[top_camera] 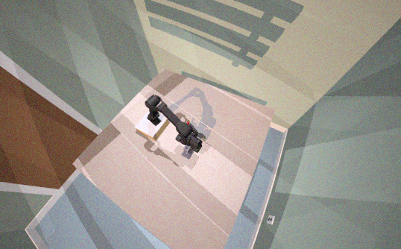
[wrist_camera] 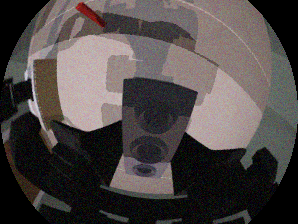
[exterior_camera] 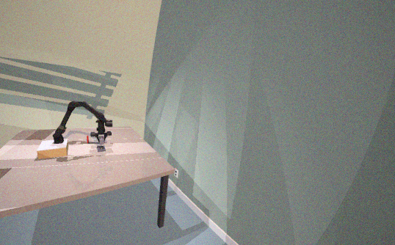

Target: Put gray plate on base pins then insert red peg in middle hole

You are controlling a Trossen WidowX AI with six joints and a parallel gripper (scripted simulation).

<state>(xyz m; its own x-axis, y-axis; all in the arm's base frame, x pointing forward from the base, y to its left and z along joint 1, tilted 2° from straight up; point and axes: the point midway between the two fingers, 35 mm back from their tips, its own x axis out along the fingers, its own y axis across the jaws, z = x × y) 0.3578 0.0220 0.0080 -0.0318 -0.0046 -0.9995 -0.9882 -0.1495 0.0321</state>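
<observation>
My gripper tip is now 15 cm past the red peg, 14 cm to the right of it and 3 cm above it. The rest, counted from my gripper tip: gray plate 3 cm above.
</observation>
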